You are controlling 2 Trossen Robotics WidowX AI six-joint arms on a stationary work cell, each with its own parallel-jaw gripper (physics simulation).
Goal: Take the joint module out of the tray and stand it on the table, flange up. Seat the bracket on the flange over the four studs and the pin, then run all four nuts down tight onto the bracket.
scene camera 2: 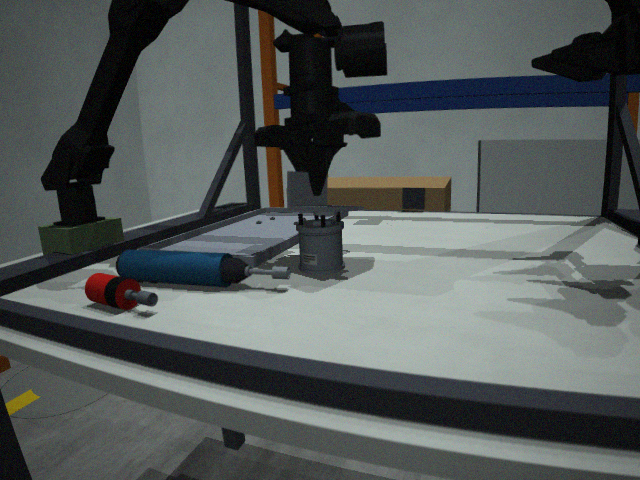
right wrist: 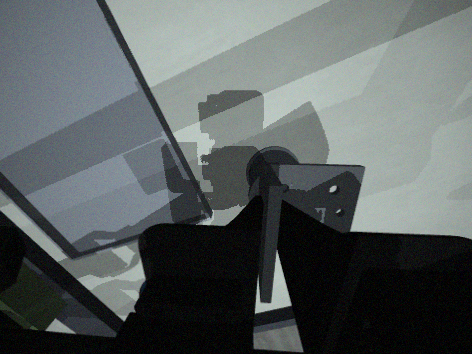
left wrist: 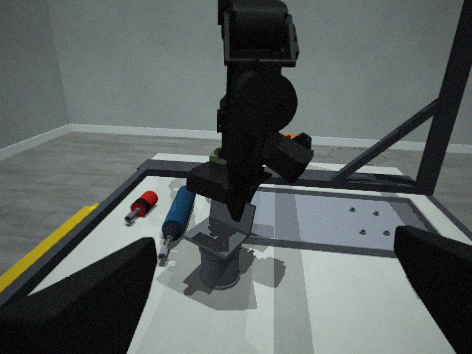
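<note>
The grey joint module (scene camera 2: 320, 250) (left wrist: 220, 272) (right wrist: 256, 162) stands upright on the table, studs up. My right gripper (scene camera 2: 317, 192) (left wrist: 237, 219) (right wrist: 265, 202) is shut on the grey angled bracket (scene camera 2: 298, 190) (left wrist: 216, 239) (right wrist: 320, 176) by its upright plate. The bracket's flat plate is level above the module's flange, with a gap between them; two holes show open in the right wrist view. Whether holes and studs line up is hidden. Several nuts (scene camera 2: 258, 222) (left wrist: 363, 232) lie in the tray (scene camera 2: 276, 253) (left wrist: 325, 246). My left gripper (scene camera 2: 535, 63) (left wrist: 273, 243) is open and empty, high up at the right.
A blue driver (scene camera 2: 173, 267) (left wrist: 179, 211) and a shorter red tool (scene camera 2: 98, 288) (left wrist: 151, 198) lie left of the module. A green block (scene camera 2: 82, 236) (right wrist: 35, 295) is at the left edge under a black arm part. Dark frame posts (scene camera 2: 247, 103) rise at the table's back.
</note>
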